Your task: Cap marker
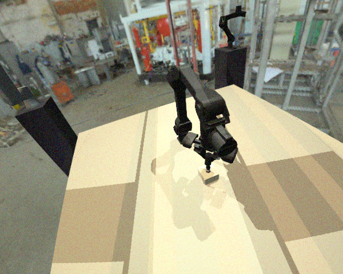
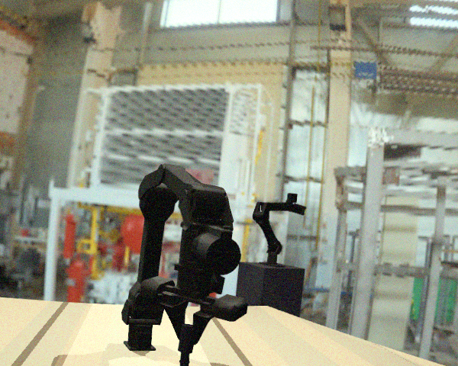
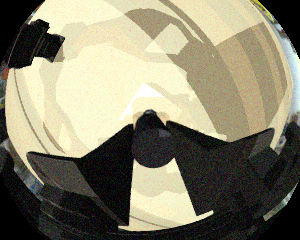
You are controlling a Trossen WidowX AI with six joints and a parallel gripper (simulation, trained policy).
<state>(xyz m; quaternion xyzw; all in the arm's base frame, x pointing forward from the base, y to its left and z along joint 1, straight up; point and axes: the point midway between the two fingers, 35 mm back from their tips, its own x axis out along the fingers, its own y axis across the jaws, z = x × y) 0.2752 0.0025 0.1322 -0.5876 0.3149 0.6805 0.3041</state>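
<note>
Right now the marker is 20 mm below my gripper tip, 10 mm to the right of it and 10 mm ahead of it. From my gripper tip the other things lie so: marker cap 10 mm above; then white holder block 80 mm below, 10 mm to the right, 10 mm ahead.
</note>
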